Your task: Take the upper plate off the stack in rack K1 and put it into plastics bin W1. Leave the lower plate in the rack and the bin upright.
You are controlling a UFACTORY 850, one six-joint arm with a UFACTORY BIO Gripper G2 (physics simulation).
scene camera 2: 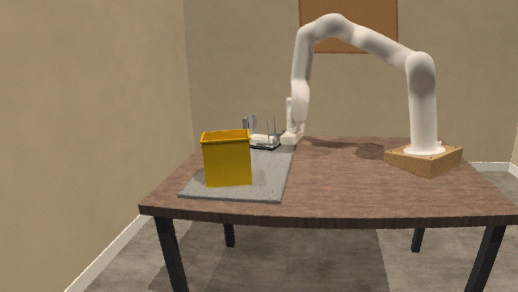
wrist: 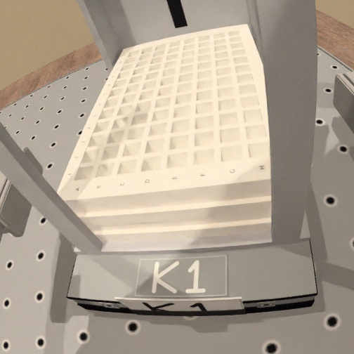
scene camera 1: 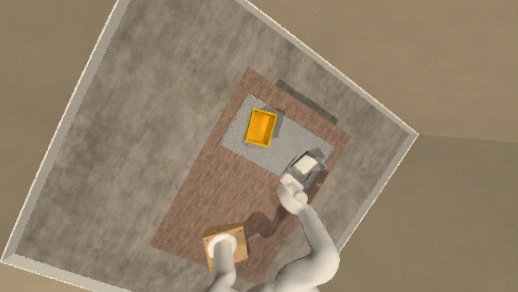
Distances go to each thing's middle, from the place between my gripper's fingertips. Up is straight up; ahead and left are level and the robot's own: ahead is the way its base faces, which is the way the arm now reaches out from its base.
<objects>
Right now the yellow bin W1 (scene camera 2: 226, 154) is 1 cm ahead of my hand, 41 cm to the left of it and 5 cm above it.
</objects>
